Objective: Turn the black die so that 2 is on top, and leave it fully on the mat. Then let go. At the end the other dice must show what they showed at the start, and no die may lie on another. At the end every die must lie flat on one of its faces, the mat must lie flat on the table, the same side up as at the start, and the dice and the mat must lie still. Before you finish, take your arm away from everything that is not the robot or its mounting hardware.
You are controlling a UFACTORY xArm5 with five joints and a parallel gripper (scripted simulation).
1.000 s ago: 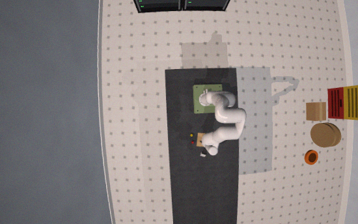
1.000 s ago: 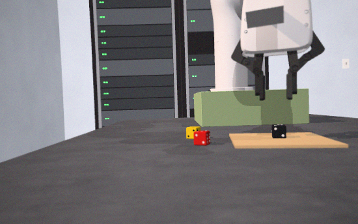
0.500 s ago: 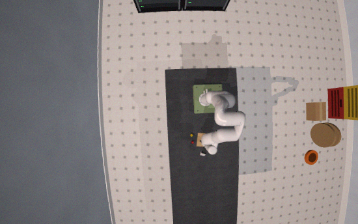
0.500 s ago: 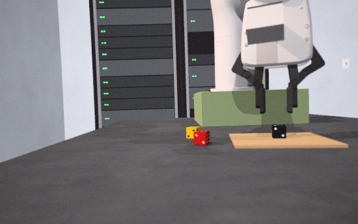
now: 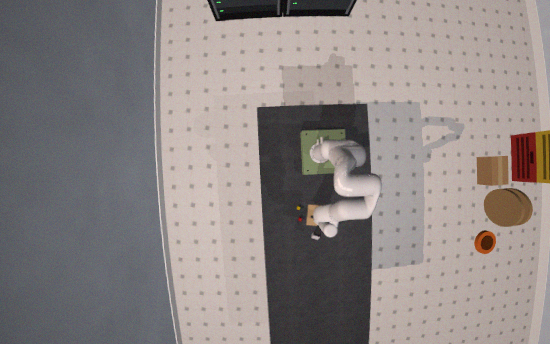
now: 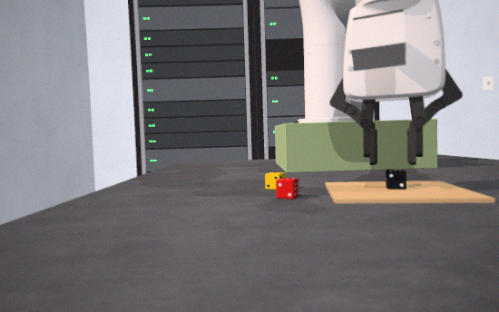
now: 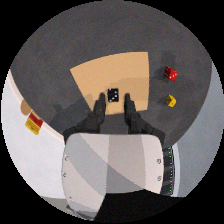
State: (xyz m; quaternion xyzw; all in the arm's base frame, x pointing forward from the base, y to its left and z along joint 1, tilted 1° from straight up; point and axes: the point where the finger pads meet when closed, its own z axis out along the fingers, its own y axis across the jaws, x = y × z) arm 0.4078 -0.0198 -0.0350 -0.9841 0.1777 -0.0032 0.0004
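Right now my hand is 4 cm above the black die. The rest, counted from my hand: tan mat: 5 cm below; then red die: 12 cm to the right, 4 cm below, 1 cm ahead; then yellow die: 12 cm to the right, 6 cm behind, 4 cm below.
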